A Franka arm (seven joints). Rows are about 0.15 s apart.
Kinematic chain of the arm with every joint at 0, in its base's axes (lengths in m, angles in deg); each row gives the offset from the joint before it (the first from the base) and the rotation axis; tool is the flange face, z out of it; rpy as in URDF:
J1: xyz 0 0 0.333 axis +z
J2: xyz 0 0 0 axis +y
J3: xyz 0 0 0.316 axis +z
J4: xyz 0.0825 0 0 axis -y
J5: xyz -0.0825 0 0.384 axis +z
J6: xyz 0 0 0 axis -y
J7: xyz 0.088 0 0 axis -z
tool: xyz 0 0 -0.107 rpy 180 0 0
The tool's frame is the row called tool.
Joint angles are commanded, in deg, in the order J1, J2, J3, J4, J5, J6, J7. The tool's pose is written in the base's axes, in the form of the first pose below.
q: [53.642, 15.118, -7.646, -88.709, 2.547, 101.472, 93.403]
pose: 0.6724, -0.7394, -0.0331, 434.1; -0.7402, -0.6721, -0.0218, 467.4; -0.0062, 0.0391, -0.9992, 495.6; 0, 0, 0, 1
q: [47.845, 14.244, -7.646, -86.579, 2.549, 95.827, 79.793]
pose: 0.7673, -0.6373, -0.0721, 471.6; -0.6408, -0.7663, -0.0461, 415.4; -0.0258, 0.0816, -0.9963, 514.8; 0, 0, 0, 1
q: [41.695, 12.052, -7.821, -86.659, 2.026, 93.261, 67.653]
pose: 0.8284, -0.5543, -0.0810, 505.0; -0.5586, -0.8281, -0.0463, 352.5; -0.0414, 0.0836, -0.9956, 534.4; 0, 0, 0, 1
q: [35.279, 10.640, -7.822, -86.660, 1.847, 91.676, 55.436]
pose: 0.8798, -0.4670, -0.0886, 534.4; -0.4715, -0.8810, -0.0382, 289.1; -0.0603, 0.0754, -0.9953, 547.2; 0, 0, 0, 1
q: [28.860, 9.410, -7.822, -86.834, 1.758, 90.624, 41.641]
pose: 0.9320, -0.3502, -0.0930, 557.1; -0.3539, -0.9349, -0.0268, 224.3; -0.0775, 0.0579, -0.9953, 557.2; 0, 0, 0, 1
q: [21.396, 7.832, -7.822, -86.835, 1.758, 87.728, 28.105]
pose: 0.9613, -0.2486, -0.1190, 569.9; -0.2523, -0.9675, -0.0163, 146.4; -0.1111, 0.0457, -0.9928, 569.6; 0, 0, 0, 1
